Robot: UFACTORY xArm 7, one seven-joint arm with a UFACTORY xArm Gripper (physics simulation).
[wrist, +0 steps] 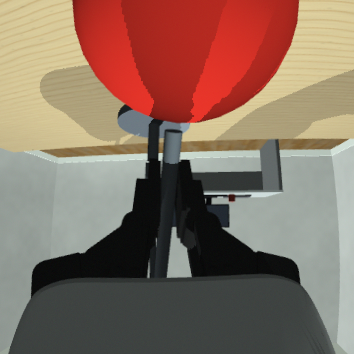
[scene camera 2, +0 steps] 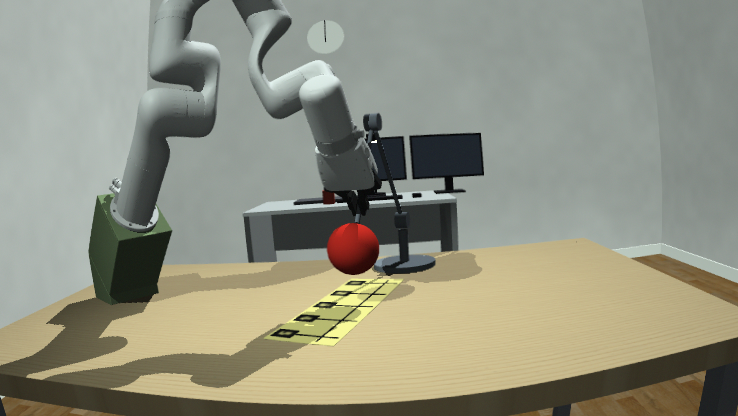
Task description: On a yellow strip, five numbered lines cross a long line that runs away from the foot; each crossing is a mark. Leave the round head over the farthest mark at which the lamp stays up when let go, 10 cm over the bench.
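Pixels of known places: gripper, fingertip midpoint: (wrist: 167,175) (scene camera 2: 360,210); arm's base at its link origin: (scene camera 2: 133,212).
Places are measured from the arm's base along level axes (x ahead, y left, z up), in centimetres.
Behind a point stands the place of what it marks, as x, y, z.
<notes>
The lamp's round red head (scene camera 2: 352,249) {50.1, -3.7, -9.1} (wrist: 185,60) {49.4, -1.1, -5.5} hangs in the air, appearing just above the far end of the yellow strip (scene camera 2: 330,341) {47.4, -20.0, -21.2} in the scene view. Which mark it is over, and its exact height, I cannot tell. My gripper (scene camera 2: 358,211) {51.0, 6.8, -3.4} (wrist: 167,175) {51.0, 6.8, -3.4} is shut on the lamp's thin upper bar (wrist: 173,145) {50.3, 4.1, -4.6}, just above the head. The dark lower arm (scene camera 2: 388,175) slopes from the elbow (scene camera 2: 372,121) down to the post (scene camera 2: 403,245) {58.2, 33.6, -15.7}. The round grey foot (scene camera 2: 421,264) {62.5, 29.1, -19.9} (wrist: 135,123) {62.1, 33.6, -19.9} stands flat beyond the strip's far end. The strip's numbers are too small to read.
The wooden bench (scene camera 2: 516,320) {78.4, -15.7, -21.3} (wrist: 30,115) {85.4, 28.7, -21.3} carries the strip and the lamp. The green arm base (scene camera 2: 136,268) {-1.5, 0.1, -12.9} stands at its left. Behind is a grey desk (scene camera 2: 258,232) (wrist: 271,165) with monitors (scene camera 2: 447,155) and a red cup (scene camera 2: 328,196).
</notes>
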